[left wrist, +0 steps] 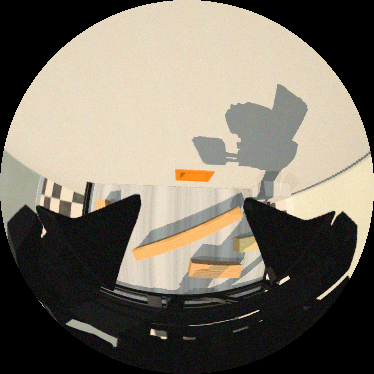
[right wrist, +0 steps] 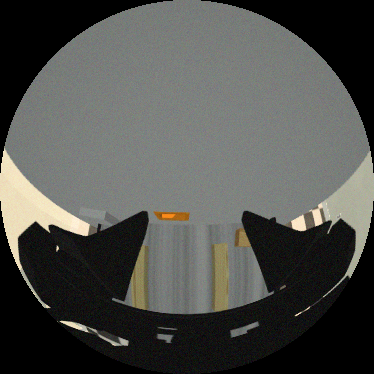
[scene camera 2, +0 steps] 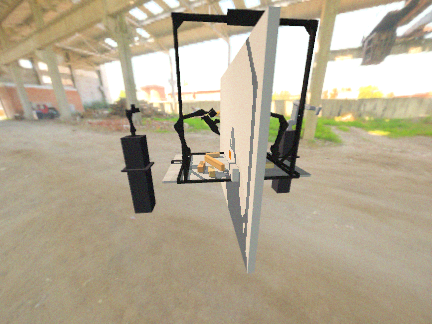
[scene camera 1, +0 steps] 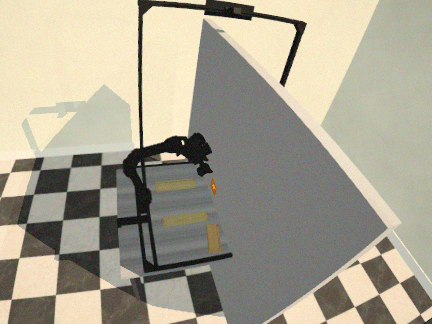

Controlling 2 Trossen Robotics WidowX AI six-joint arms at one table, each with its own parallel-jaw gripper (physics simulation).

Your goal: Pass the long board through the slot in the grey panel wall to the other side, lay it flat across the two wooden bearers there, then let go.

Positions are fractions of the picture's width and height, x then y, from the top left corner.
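Observation:
Grey panel wall (scene camera 1: 0.68, 0.65). Grey panel wall (scene camera 2: 0.57, 0.27) too. Grey panel wall (left wrist: 0.52, 0.25). Grey panel wall (right wrist: 0.50, 0.30) as well. My left gripper (left wrist: 0.52, 0.54) open, holds nothing. My right gripper (right wrist: 0.53, 0.58) open, holding nothing.

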